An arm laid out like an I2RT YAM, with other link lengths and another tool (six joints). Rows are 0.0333 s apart.
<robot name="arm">
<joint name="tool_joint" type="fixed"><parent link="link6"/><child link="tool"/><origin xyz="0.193 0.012 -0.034" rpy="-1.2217 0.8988 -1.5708"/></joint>
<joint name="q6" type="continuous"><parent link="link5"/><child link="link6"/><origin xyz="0.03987 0 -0.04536" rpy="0 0 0"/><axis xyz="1 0 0"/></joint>
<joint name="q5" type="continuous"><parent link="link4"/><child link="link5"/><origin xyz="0.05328 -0.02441 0.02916" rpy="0 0 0"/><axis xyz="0 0 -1"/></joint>
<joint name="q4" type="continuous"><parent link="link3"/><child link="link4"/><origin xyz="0.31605 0.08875 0.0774" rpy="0 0 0"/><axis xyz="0 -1 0"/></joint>
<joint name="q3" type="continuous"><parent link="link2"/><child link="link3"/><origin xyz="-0.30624 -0.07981 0" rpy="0 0 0"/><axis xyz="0 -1 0"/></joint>
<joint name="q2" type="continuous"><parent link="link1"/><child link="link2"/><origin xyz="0.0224 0.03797 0.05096" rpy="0 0 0"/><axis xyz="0 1 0"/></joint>
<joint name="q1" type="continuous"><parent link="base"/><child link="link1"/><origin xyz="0 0 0.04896" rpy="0 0 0"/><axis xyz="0 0 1"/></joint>
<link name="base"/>
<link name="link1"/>
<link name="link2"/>
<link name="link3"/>
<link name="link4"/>
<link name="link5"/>
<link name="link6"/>
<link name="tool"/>
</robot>
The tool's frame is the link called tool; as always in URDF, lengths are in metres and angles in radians. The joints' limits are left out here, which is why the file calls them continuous.
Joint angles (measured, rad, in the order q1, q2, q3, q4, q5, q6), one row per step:
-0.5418, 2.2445, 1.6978, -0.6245, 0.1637, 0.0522
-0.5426, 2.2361, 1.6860, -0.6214, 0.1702, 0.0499
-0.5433, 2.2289, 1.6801, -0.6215, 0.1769, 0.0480
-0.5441, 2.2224, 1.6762, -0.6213, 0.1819, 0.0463
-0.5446, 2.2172, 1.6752, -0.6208, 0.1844, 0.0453
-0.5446, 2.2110, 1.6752, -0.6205, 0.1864, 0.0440
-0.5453, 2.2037, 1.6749, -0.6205, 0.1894, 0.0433
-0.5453, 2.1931, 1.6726, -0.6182, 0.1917, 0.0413
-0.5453, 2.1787, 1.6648, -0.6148, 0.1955, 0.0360
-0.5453, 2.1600, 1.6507, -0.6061, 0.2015, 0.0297
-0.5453, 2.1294, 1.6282, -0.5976, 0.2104, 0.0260
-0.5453, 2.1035, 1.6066, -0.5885, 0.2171, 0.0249
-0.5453, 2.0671, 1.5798, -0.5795, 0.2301, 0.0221
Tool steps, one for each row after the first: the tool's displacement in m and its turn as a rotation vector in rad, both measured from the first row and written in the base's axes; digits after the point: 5 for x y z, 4 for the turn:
-0.00323, -0.00045, 0.00067, -0.0055, 0.0041, -0.0012
-0.00546, -0.00147, 0.00267, -0.0119, 0.0069, -0.0028
-0.00686, -0.00259, 0.00501, -0.0177, 0.0075, -0.0041
-0.00697, -0.00358, 0.00765, -0.0223, 0.0051, -0.0047
-0.00650, -0.00446, 0.01122, -0.0275, 0.0009, -0.0044
-0.00643, -0.00582, 0.01530, -0.0337, -0.0034, -0.0057
-0.00585, -0.00687, 0.02064, -0.0414, -0.0107, -0.0050
-0.00670, -0.00758, 0.02611, -0.0509, -0.0155, -0.0019
-0.00823, -0.00852, 0.03200, -0.0640, -0.0217, 0.0010
-0.01174, -0.00893, 0.04128, -0.0805, -0.0303, 0.0001
-0.01501, -0.00879, 0.04813, -0.0928, -0.0381, -0.0021
-0.02014, -0.00928, 0.05877, -0.1131, -0.0467, -0.0059

